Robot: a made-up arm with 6 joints.
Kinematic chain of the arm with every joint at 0, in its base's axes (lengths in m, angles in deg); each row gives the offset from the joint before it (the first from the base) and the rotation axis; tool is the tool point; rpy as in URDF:
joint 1: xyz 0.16 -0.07 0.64 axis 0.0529 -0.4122 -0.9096
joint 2: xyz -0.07 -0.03 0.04 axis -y
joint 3: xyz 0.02 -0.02 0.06 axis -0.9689 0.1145 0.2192
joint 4: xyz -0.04 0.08 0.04 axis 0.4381 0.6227 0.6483
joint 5: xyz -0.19 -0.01 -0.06 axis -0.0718 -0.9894 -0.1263
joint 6: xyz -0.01 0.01 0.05 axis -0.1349 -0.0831 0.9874
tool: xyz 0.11 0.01 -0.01 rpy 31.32 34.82 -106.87
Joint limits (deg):
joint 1: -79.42..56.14
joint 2: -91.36..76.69
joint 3: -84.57..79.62
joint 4: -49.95..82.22
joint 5: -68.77..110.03
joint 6: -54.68..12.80
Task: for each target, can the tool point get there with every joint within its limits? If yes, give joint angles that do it. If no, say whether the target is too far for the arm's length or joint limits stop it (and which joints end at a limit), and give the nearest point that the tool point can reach.
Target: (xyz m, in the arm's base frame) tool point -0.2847 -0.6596 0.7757
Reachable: no: too far | nearest point -0.0777 -0.3702 0.7402 | short by 0.358 m
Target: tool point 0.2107 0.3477 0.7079
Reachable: no: joint limits stop it (at a limit: joint 1, joint 4, joint 5, joint 6) | nearest point 0.1469 0.2665 0.6875 | short by 0.105 m
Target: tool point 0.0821 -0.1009 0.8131
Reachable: yes | joints -14.54 -41.01 -62.15 42.01 -22.60 -29.57
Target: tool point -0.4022 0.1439 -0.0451
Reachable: no: too far | nearest point -0.0921 0.0552 0.4057 | short by 0.554 m
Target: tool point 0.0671 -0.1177 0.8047
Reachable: yes | joints -4.30 -54.67 61.72 11.91 -14.01 -18.13
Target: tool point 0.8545 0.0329 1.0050
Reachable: no: too far | nearest point 0.4284 -0.0397 0.8453 | short by 0.461 m
